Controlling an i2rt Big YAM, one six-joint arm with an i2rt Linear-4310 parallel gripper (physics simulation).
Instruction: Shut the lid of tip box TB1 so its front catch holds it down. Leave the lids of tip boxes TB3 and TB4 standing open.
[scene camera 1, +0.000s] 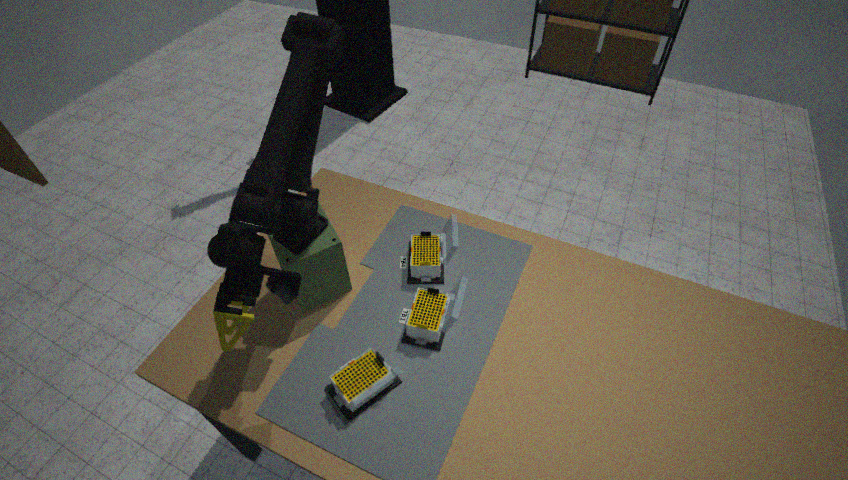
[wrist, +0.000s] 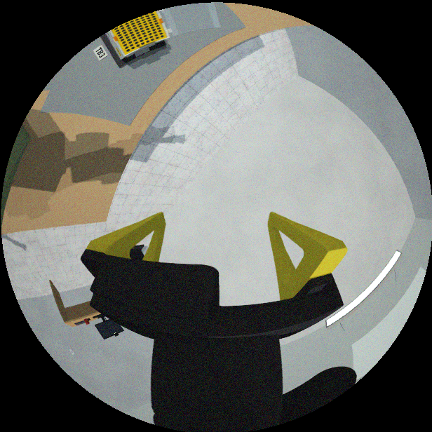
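Scene camera 1 shows the gripper (scene camera 1: 226, 342) along with a tip box (scene camera 1: 353, 379) and another tip box (scene camera 1: 425, 247). In the wrist view the gripper (wrist: 216, 217) is visible too.
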